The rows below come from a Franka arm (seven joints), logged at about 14 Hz.
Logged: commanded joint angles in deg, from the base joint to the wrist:
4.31 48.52 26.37 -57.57 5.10 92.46 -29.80
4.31 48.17 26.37 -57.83 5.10 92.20 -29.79
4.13 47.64 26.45 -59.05 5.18 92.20 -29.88
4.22 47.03 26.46 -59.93 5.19 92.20 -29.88
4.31 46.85 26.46 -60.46 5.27 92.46 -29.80
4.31 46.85 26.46 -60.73 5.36 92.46 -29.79
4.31 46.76 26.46 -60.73 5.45 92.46 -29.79
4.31 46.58 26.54 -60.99 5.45 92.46 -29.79
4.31 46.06 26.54 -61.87 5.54 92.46 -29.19
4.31 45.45 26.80 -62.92 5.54 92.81 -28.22
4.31 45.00 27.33 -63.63 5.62 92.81 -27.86
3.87 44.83 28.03 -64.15 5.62 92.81 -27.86
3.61 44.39 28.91 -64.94 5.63 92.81 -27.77
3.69 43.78 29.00 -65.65 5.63 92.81 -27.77
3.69 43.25 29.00 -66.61 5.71 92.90 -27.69
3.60 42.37 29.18 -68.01 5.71 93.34 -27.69
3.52 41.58 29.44 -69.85 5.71 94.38 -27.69
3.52 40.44 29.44 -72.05 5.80 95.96 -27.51
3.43 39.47 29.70 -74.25 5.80 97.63 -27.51
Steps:
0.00 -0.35 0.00 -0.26 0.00 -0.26 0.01
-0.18 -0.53 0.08 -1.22 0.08 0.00 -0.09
0.09 -0.61 0.01 -0.88 0.01 0.00 0.00
0.09 -0.18 0.00 -0.53 0.08 0.26 0.08
0.00 0.00 0.00 -0.27 0.09 0.00 0.01
0.00 -0.09 0.00 0.00 0.09 0.00 0.00
0.00 -0.18 0.08 -0.26 0.00 0.00 0.00
0.00 -0.52 0.00 -0.88 0.09 0.00 0.60
0.00 -0.61 0.26 -1.05 0.00 0.35 0.97
0.00 -0.45 0.53 -0.71 0.08 0.00 0.36
-0.44 -0.17 0.70 -0.52 0.00 0.00 0.00
-0.26 -0.44 0.88 -0.79 0.01 0.00 0.09
0.08 -0.61 0.09 -0.71 0.00 0.00 0.00
0.00 -0.53 0.00 -0.96 0.08 0.09 0.08
-0.09 -0.88 0.18 -1.40 0.00 0.44 0.00
-0.08 -0.79 0.26 -1.84 0.00 1.04 0.00
0.00 -1.14 0.00 -2.20 0.09 1.58 0.18
-0.09 -0.97 0.26 -2.20 0.00 1.67 0.00

